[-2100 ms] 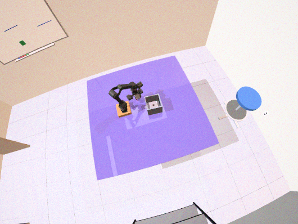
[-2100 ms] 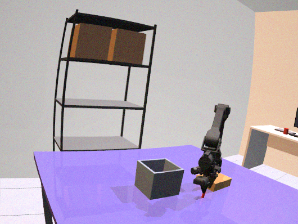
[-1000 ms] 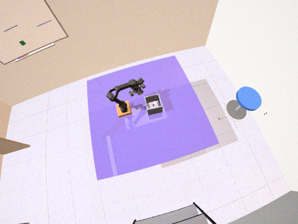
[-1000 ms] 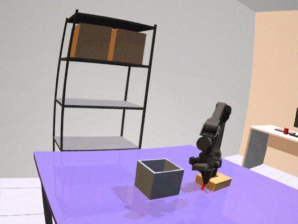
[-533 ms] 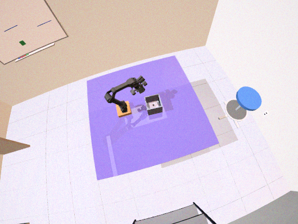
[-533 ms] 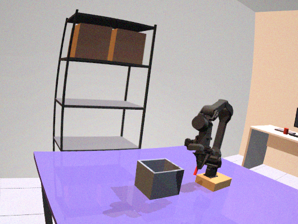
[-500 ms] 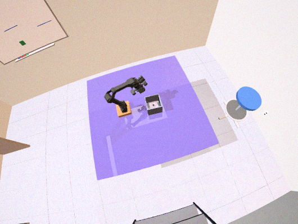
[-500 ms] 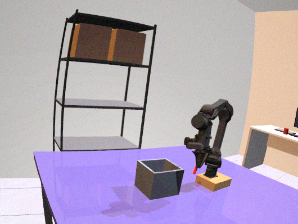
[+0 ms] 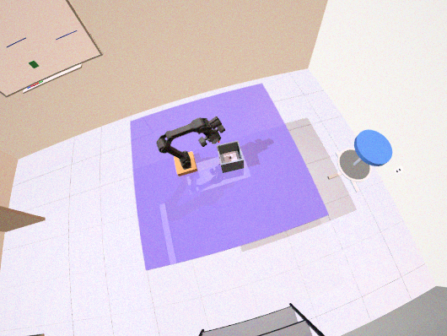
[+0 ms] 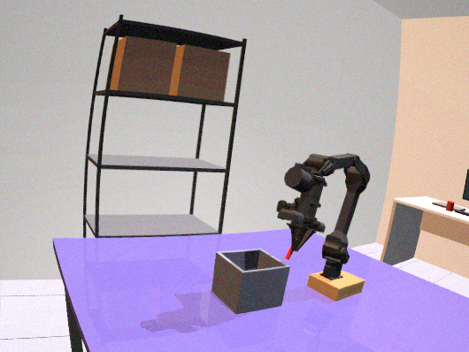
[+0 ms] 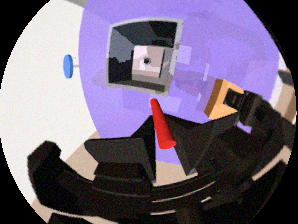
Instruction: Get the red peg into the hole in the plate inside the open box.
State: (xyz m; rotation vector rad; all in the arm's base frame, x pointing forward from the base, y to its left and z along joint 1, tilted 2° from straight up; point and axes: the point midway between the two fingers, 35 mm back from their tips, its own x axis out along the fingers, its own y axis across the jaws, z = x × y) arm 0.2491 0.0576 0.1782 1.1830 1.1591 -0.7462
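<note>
My gripper tip is now 150 mm above the light plate, 100 mm to the left of it and 70 mm short of it. The rest, counted from my gripper tip: red peg 10 mm to the right, 10 mm above.
</note>
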